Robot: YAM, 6 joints.
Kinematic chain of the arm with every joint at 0, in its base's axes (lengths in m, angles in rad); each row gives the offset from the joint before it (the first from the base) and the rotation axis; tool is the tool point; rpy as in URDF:
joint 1: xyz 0 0 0.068 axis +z
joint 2: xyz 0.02 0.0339 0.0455 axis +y
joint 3: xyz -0.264 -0.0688 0 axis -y
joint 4: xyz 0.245 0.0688 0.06 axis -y
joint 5: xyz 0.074 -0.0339 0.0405 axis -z
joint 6: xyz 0.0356 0 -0.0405 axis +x
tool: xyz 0 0 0 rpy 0 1.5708 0
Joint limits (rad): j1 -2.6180..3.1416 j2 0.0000..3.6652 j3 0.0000..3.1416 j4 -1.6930..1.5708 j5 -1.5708..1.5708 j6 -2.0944..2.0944
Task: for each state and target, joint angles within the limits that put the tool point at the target. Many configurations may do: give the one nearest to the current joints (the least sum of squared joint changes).
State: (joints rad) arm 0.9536 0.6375 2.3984 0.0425 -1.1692 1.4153
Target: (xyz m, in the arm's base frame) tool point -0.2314 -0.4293 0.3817
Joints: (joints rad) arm 1.1464 0.1581 2.3793 -0.0192 -1.2799 1.4153
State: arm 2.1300 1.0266 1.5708 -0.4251 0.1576 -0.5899
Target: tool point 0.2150 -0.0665 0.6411
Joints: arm 2.8052 0.7199 2.2821 -0.0974 0.2321 -0.5899
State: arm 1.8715 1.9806 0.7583 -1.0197 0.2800 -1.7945
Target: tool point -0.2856 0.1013 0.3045
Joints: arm 2.8218 1.4869 1.3369 -0.9039 0.1800 -1.7945
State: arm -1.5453 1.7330 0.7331 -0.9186 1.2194 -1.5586
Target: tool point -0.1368 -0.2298 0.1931
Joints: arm -1.9807 1.6074 0.9622 -0.8809 1.2592 -1.5586
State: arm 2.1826 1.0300 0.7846 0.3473 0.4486 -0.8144
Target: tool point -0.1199 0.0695 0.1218
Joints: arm 2.7163 0.7286 0.0747 -0.0132 0.3993 -0.8144
